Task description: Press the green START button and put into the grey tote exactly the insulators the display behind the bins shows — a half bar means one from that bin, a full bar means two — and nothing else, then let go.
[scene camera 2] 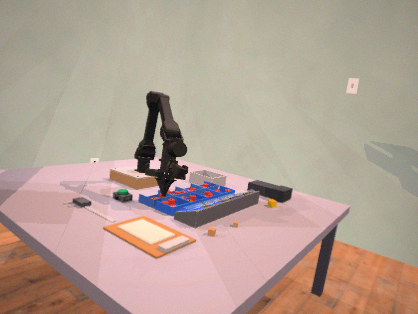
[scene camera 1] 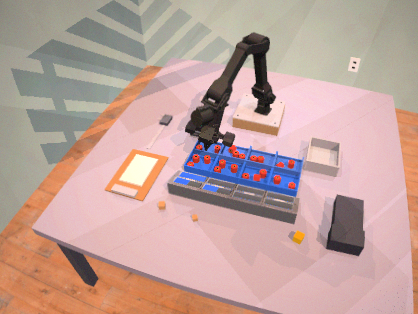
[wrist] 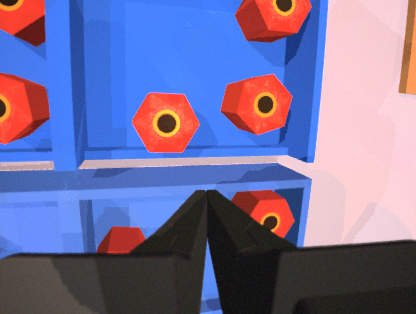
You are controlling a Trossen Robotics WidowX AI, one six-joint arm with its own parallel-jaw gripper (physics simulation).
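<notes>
My gripper (scene camera 1: 207, 146) (scene camera 2: 164, 194) (wrist: 205, 199) is shut and empty. It points down over the back-row end bin, near the gap between the rows. Blue bins (scene camera 1: 289, 189) (scene camera 2: 150, 201) (wrist: 62, 100) hold red insulators (scene camera 1: 234, 168) (scene camera 2: 171, 202) (wrist: 166, 122). The fingers partly hide two insulators in that bin in the wrist view. The grey display (scene camera 1: 232, 201) (scene camera 2: 220, 212) shows blue bars in its two left panels; their exact lengths are hard to tell. The grey tote (scene camera 1: 321, 166) (scene camera 2: 202, 180) shows no insulator in scene camera 1. The green START button (scene camera 2: 122, 192) is hidden in scene camera 1.
An orange-framed board (scene camera 1: 112, 182) (scene camera 2: 117, 231) lies left of the display. A black block (scene camera 1: 346, 225) (scene camera 2: 270, 191) stands right of it. A yellow cube (scene camera 1: 298, 237) (scene camera 2: 272, 203) and small orange cubes lie in front. A dark gadget (scene camera 1: 166, 119) (scene camera 2: 81, 202) lies at the left.
</notes>
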